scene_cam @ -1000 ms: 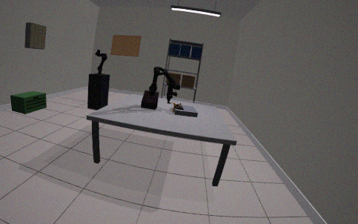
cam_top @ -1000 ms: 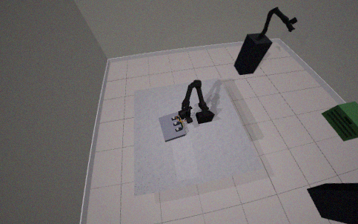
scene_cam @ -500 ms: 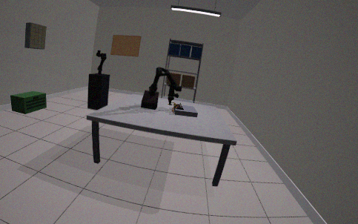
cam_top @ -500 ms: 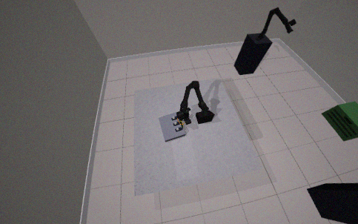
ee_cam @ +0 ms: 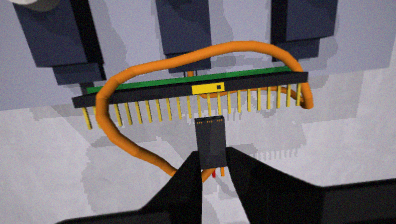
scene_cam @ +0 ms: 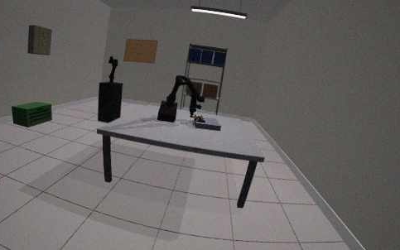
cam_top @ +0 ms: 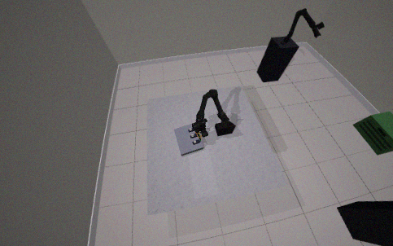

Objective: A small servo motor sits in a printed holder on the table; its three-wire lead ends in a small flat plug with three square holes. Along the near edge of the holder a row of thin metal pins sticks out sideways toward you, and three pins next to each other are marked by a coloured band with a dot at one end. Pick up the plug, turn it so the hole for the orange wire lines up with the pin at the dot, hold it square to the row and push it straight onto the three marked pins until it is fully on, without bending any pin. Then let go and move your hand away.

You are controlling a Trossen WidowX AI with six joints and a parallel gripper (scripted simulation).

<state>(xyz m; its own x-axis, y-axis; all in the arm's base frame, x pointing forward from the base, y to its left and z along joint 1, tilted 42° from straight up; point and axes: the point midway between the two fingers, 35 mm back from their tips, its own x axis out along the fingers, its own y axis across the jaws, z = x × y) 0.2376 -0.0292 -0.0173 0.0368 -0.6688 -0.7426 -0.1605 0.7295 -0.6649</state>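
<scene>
Right now my gripper tip is 4 cm short of the yellow band and 1 cm to the right of it. Round my gripper tip: grey printed holder: 20 cm ahead, 5 cm below, 4 cm to the left.
</scene>
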